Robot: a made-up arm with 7 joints.
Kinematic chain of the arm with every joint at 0, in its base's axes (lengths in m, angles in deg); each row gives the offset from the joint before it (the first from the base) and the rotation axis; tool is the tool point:
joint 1: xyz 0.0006 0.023 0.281 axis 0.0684 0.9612 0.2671
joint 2: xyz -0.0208 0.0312 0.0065 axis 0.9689 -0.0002 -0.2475
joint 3: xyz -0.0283 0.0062 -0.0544 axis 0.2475 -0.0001 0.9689
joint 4: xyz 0.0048 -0.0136 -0.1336 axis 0.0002 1 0
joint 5: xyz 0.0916 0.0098 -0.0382 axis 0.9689 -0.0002 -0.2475
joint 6: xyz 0.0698 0.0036 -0.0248 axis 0.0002 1 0
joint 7: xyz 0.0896 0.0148 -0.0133 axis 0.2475 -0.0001 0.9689
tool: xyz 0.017 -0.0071 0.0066
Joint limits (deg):
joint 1: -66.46..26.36
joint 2: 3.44..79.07
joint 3: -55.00..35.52
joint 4: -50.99..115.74
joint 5: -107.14..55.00
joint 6: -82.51..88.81
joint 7: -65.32..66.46
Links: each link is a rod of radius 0.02 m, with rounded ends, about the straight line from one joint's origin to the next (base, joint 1, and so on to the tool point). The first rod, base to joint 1, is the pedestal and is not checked.
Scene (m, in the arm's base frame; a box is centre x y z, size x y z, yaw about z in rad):
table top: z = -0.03
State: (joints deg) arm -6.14 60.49 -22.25 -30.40 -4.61 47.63 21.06
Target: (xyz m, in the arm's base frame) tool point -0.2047 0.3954 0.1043
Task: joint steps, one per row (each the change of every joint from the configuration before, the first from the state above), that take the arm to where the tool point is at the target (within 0.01 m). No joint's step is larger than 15 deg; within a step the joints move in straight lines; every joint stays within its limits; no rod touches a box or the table.
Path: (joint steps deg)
1: -5.51 3.10 -5.46 13.95 -2.32 -2.14 -1.46
2: -5.50 3.09 -5.46 13.94 -2.31 -2.14 -1.46
3: -5.51 3.10 -5.45 13.95 -2.32 -2.14 -1.47
4: -5.51 3.10 -5.46 13.95 -2.31 -2.13 -1.46
5: -5.50 3.09 -5.46 13.94 -2.32 -2.14 -1.46
6: -5.51 3.10 -5.46 13.95 -2.31 -2.14 -1.46
7: 13.11 -1.80 0.00 -2.27 -2.57 7.90 1.32
8: 13.11 -1.80 0.00 -2.27 -2.56 7.89 1.33
9: 13.10 -1.80 0.00 -2.27 -2.56 7.90 1.33
10: 13.11 -1.81 0.00 -2.27 -2.57 7.90 1.33
11: 13.11 -1.80 0.00 -2.27 -2.56 7.89 1.32

